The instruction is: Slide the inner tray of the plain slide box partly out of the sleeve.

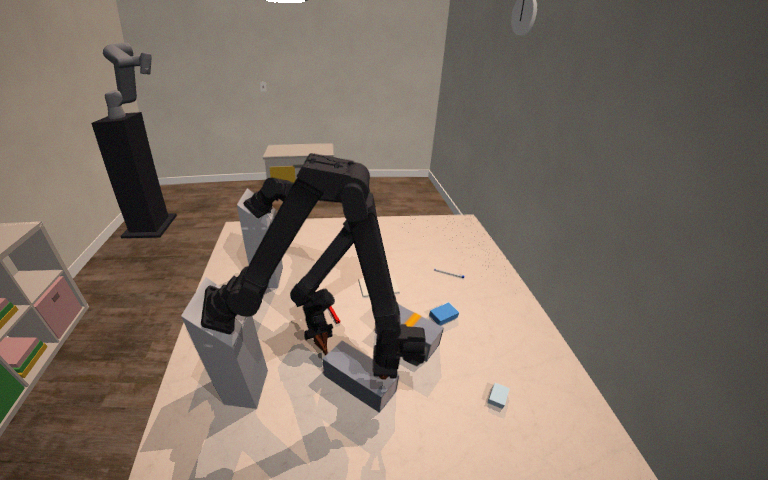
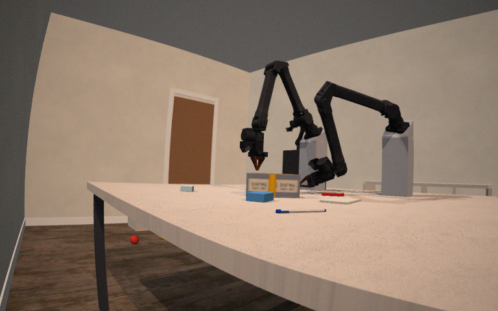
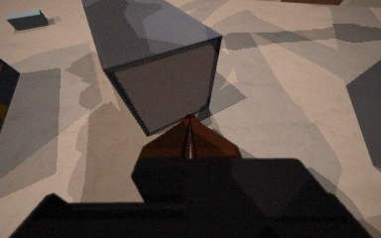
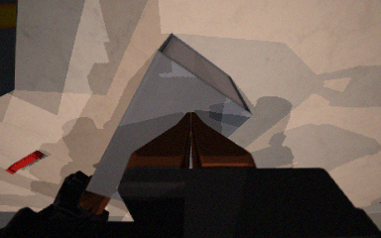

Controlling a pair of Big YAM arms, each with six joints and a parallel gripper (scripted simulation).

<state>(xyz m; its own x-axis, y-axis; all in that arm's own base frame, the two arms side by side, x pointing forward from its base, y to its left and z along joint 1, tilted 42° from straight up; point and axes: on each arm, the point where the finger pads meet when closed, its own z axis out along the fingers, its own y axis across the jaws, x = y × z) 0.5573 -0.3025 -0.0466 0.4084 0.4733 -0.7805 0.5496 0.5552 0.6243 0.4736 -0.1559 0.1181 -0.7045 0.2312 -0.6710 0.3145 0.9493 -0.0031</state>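
My right gripper is now 8 cm above the slide box, 7 cm past it and 6 cm to the right of it. Round my right hand: white pad (55 cm to the left, 12 cm below, 6 cm ahead); then red marker (39 cm to the left, 15 cm behind, 11 cm below); then light blue block (39 cm ahead, 11 cm below, 5 cm to the right).
The slide box is 11 cm ahead of my left hand and 10 cm to the right of it. Round my left hand: white pad (39 cm to the left, 23 cm ahead, 4 cm below); then red marker (23 cm to the left, 4 cm below, 3 cm ahead); then light blue block (57 cm ahead, 21 cm to the right, 3 cm below).
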